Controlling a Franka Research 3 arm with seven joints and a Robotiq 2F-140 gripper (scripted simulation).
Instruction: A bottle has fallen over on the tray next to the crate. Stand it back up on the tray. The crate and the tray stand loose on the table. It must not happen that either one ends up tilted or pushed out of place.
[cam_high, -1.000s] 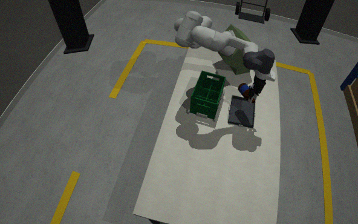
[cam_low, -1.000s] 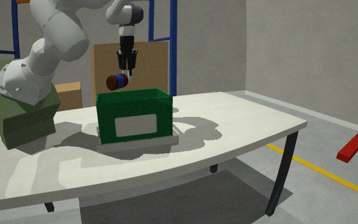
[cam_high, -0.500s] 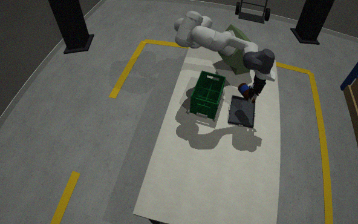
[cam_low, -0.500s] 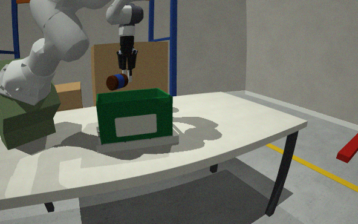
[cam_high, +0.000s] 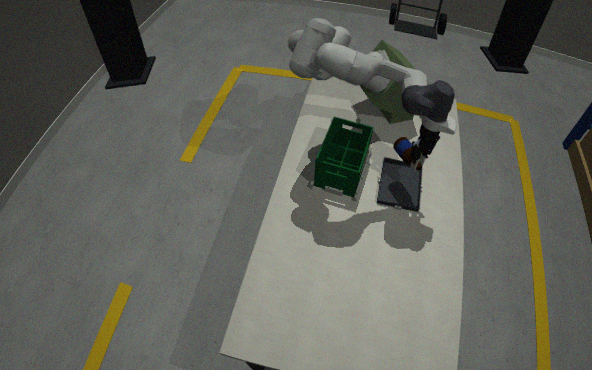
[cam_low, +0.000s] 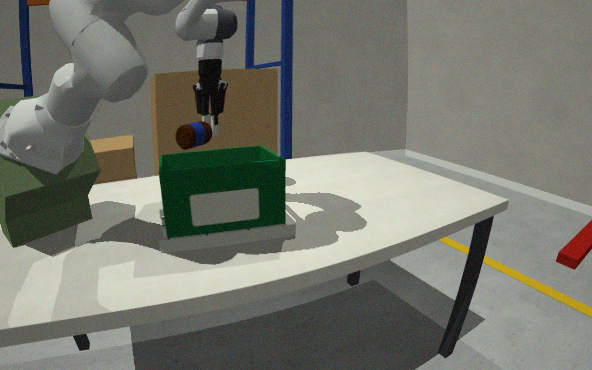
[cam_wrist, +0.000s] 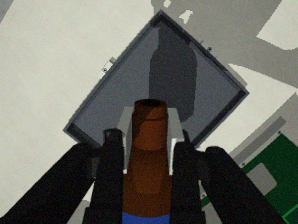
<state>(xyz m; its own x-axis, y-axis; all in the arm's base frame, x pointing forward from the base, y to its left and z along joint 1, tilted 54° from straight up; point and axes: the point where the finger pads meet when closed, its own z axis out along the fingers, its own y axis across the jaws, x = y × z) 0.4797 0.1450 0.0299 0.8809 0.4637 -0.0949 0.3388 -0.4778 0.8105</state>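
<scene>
My gripper is now 5 cm past the brown bottle, 2 cm to the left of it and 2 cm above it. Round my hand: green crate 15 cm behind, 28 cm to the right, 13 cm below; dark grey tray 4 cm behind, 2 cm to the right, 20 cm below.
</scene>
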